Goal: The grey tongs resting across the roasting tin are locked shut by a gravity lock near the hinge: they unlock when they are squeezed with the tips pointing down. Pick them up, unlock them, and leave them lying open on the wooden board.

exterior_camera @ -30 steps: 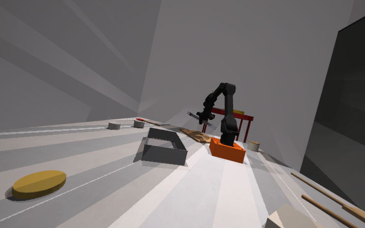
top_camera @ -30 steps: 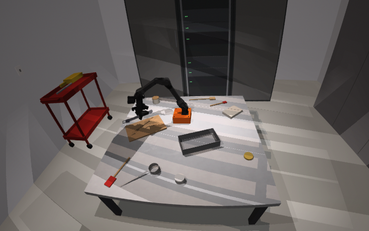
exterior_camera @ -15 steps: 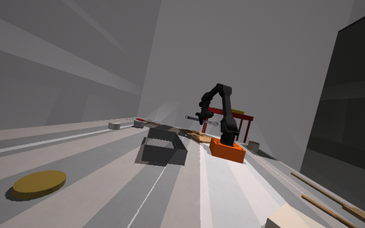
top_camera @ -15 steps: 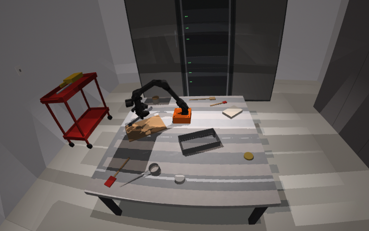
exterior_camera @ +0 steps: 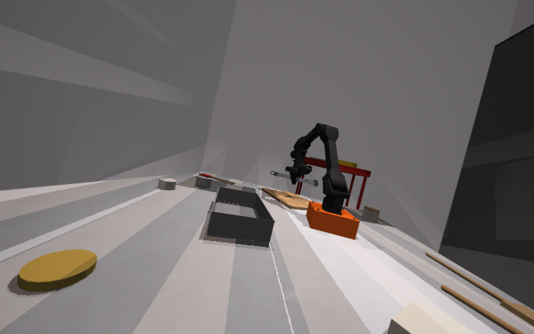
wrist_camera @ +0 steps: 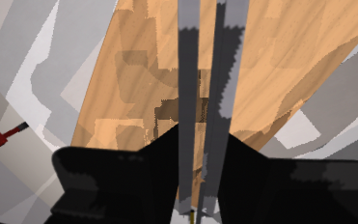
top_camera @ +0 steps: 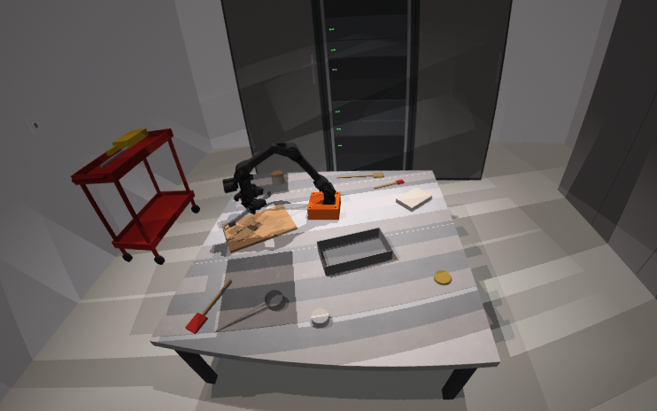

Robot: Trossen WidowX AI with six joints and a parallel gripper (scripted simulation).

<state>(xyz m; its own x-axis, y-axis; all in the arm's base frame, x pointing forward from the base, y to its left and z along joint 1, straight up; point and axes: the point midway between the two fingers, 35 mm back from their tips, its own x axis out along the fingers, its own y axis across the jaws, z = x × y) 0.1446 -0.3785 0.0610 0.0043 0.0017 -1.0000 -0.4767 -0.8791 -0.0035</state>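
Now: the wooden board 9 cm below my gripper tip. From my gripper tip the other things lie so: pale puck (53 cm ahead, 40 cm to the left, 8 cm below); then red spatula (53 cm ahead, 9 cm below, 7 cm to the right); then roasting tin (52 cm to the left, 19 cm ahead, 7 cm below).
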